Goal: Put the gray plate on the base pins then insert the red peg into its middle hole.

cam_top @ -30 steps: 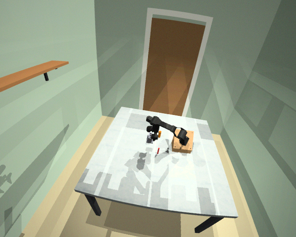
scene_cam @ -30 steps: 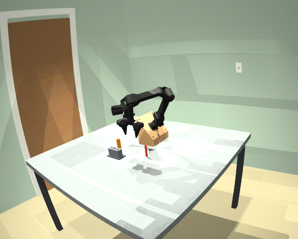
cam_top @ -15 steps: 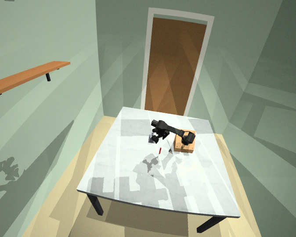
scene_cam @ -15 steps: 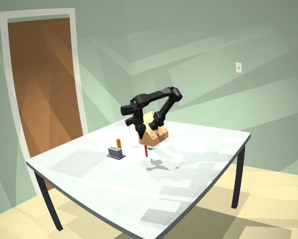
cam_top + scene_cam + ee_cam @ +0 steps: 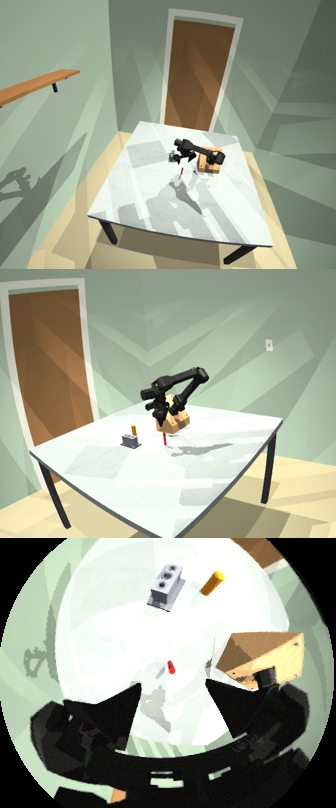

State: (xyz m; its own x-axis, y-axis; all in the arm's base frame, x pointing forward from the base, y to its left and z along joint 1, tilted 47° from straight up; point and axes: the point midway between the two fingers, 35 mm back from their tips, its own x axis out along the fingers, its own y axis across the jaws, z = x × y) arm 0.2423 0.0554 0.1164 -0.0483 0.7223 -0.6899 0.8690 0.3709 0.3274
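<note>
Now: gripper tip 10 cm above the red peg. The rest, counted from my gripper tip: orange peg (25 cm to the right, 10 cm below); base (10 cm ahead, 19 cm to the right, 13 cm below); gray plate (10 cm ahead, 19 cm to the right, 9 cm below).
</note>
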